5 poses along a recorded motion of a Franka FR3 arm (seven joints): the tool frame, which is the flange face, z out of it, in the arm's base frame.
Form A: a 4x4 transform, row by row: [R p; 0 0 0 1], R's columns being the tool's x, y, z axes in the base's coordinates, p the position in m. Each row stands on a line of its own.
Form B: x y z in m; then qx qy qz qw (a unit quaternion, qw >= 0). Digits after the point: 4 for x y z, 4 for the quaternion. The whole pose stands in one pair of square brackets.
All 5 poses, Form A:
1:
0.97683, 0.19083, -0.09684, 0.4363
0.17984, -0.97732, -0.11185, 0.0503
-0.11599, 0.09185, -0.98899, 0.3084
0, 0, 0, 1
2:
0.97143, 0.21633, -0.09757, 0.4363
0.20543, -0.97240, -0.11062, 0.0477
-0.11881, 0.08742, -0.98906, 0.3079
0, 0, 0, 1
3:
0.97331, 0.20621, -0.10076, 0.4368
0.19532, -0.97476, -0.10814, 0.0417
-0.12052, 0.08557, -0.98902, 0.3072
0, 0, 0, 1
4:
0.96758, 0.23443, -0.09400, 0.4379
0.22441, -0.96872, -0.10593, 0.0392
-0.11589, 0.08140, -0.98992, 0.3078
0, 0, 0, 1
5:
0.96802, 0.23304, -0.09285, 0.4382
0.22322, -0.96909, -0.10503, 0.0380
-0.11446, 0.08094, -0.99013, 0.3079
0, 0, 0, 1
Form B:
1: [0.4363, 0.0503, 0.3084, 0.9929, 0.0933, -0.0536, 0.0513]
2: [0.4363, 0.0477, 0.3079, 0.9916, 0.1063, -0.0546, 0.0499]
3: [0.4368, 0.0417, 0.3072, 0.9921, 0.1012, -0.0558, 0.0488]
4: [0.4379, 0.0392, 0.3078, 0.9907, 0.1158, -0.0530, 0.0473]
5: [0.4382, 0.0380, 0.3079, 0.9909, 0.1151, -0.0523, 0.0469]
